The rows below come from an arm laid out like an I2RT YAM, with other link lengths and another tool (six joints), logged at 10 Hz.
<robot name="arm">
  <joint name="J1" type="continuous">
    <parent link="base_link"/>
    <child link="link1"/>
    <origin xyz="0 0 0.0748"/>
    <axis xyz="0 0 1"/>
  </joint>
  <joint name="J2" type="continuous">
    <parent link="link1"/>
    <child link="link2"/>
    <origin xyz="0.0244 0.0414 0.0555" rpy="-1.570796 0 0"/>
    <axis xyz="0 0 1"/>
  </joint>
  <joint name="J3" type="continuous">
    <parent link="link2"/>
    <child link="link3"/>
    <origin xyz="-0.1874 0 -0.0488" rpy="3.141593 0 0"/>
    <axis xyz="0 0 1"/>
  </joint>
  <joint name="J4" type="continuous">
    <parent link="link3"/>
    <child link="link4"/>
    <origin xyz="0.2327 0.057 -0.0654"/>
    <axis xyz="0 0 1"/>
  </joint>
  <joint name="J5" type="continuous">
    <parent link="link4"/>
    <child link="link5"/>
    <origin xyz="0.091 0.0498 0.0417" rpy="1.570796 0 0"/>
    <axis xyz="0 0 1"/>
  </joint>
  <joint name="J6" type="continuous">
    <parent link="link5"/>
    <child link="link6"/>
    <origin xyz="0.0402 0 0.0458" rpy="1.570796 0 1.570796"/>
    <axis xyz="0 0 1"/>
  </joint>
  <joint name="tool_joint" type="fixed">
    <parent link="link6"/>
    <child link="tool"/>
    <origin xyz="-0.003 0.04 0.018" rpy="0 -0.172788 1.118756"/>
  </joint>
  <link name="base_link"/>
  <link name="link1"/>
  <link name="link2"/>
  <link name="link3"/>
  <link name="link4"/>
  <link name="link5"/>
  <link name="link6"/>
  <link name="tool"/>
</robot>
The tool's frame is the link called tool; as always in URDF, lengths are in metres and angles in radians. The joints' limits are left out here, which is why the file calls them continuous.
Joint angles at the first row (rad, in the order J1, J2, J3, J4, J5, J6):
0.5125, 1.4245, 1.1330, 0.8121, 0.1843, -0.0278
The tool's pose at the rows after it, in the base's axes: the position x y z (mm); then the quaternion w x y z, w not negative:
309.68 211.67 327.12 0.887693 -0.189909 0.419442 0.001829
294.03 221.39 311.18 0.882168 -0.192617 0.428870 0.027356
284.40 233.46 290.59 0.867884 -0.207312 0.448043 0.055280
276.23 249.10 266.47 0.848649 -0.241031 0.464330 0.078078
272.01 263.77 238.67 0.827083 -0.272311 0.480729 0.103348
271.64 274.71 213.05 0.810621 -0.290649 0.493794 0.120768
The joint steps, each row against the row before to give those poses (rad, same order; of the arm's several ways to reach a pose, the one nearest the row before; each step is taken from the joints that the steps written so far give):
0.0722, -0.0502, -0.0881, -0.0167, 0.0274, -0.0084
0.0448, -0.0361, -0.0829, 0.0237, 0.0137, 0.0270
0.0377, 0.0004, -0.0515, -0.0051, -0.0052, 0.0326
0.0427, 0.0319, -0.0312, -0.0078, -0.0226, 0.0036
0.0298, 0.0638, -0.0185, 0.0101, -0.0349, 0.0152
0.0163, 0.0804, -0.0064, 0.0355, -0.0235, 0.0164

